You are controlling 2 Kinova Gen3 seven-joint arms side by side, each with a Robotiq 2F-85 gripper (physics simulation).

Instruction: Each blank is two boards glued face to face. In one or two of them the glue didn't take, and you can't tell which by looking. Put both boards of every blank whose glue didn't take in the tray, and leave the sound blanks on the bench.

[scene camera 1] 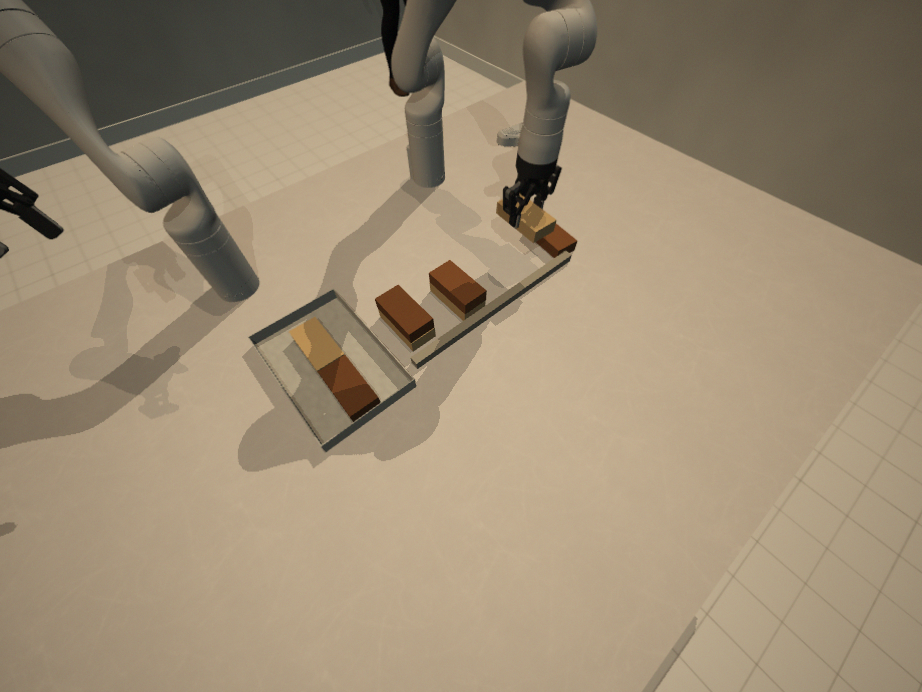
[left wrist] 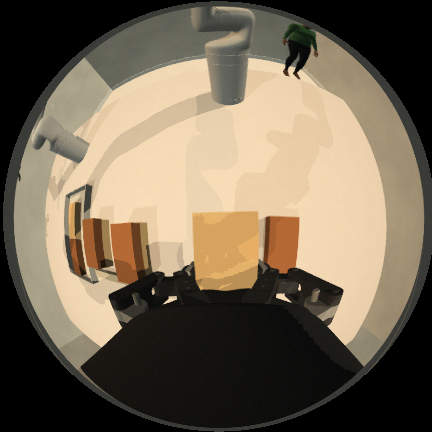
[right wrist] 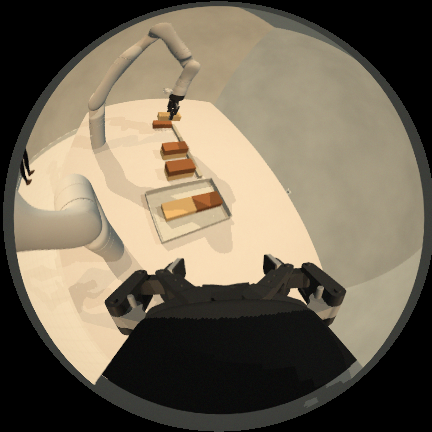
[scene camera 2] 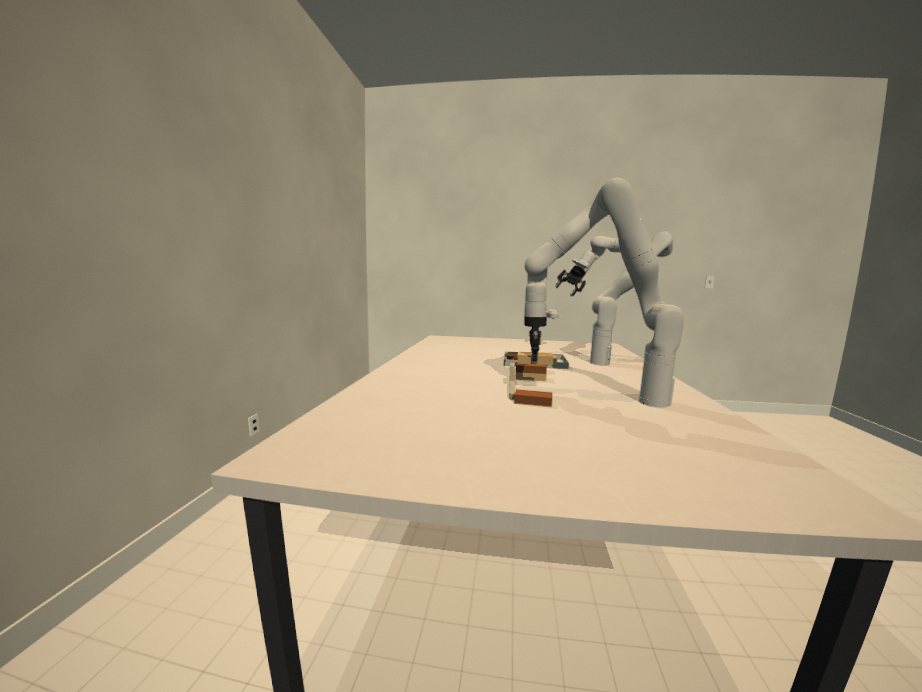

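Where they show: left gripper, fingertip midpoint: point(scene camera 1: 525, 219) point(left wrist: 226, 268) point(right wrist: 168, 117) point(scene camera 2: 534, 360); right gripper, fingertip midpoint: point(scene camera 1: 32, 244) point(right wrist: 223, 265) point(scene camera 2: 563, 291); left arm's base, link origin: point(scene camera 1: 429, 177) point(left wrist: 227, 95) point(right wrist: 98, 143) point(scene camera 2: 653, 402); right arm's base, link origin: point(scene camera 1: 239, 286) point(left wrist: 82, 152) point(right wrist: 112, 247) point(scene camera 2: 599, 363).
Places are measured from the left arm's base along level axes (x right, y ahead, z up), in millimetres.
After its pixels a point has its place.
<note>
My left gripper point(scene camera 1: 527, 211) {z 119, x 155, y 374 mm} point(scene camera 2: 534, 360) {z 119, x 155, y 374 mm} point(left wrist: 226, 268) {z 119, x 155, y 374 mm} is shut on a light board point(scene camera 1: 538, 221) {z 141, x 172, y 410 mm} point(left wrist: 225, 245) {z 142, x 145, y 346 mm} point(right wrist: 162, 116) {z 138, x 168, y 325 mm}, holding it level above the bench. A brown board point(scene camera 1: 560, 239) {z 30, x 71, y 438 mm} point(scene camera 2: 533, 398) {z 23, x 30, y 419 mm} point(left wrist: 283, 245) {z 30, x 56, y 401 mm} lies on the bench beside and below it. Two blanks, brown over light, stand on the bench: one nearer the tray point(scene camera 1: 402, 309) {z 60, x 461, y 262 mm} point(right wrist: 181, 167) {z 60, x 477, y 254 mm}, one farther from it point(scene camera 1: 455, 283) {z 60, x 346, y 315 mm} point(right wrist: 175, 147) {z 60, x 356, y 307 mm}. In the tray point(scene camera 1: 294, 317) {z 14, x 576, y 50 mm} point(right wrist: 175, 231) {z 2, x 666, y 88 mm} lie a light board point(scene camera 1: 316, 342) {z 32, x 604, y 149 mm} point(right wrist: 179, 207) {z 32, x 610, y 147 mm} and a brown board point(scene camera 1: 350, 388) {z 32, x 647, y 276 mm} point(right wrist: 207, 201) {z 32, x 651, y 257 mm}, end to end. My right gripper point(scene camera 2: 566, 288) {z 347, x 783, y -14 mm} point(right wrist: 223, 265) {z 347, x 783, y -14 mm} is open and empty, high up.
A low pale rail point(scene camera 1: 491, 312) {z 16, x 342, y 404 mm} point(right wrist: 200, 175) {z 16, x 530, y 337 mm} runs along the row of blanks, from near the tray to the loose brown board. The two arm bases point(scene camera 1: 425, 160) {z 81, x 40, y 24 mm} point(scene camera 1: 227, 268) {z 93, x 586, y -92 mm} stand on the bench behind the row. A person point(left wrist: 300, 45) stands beyond the bench in the left wrist view.
</note>
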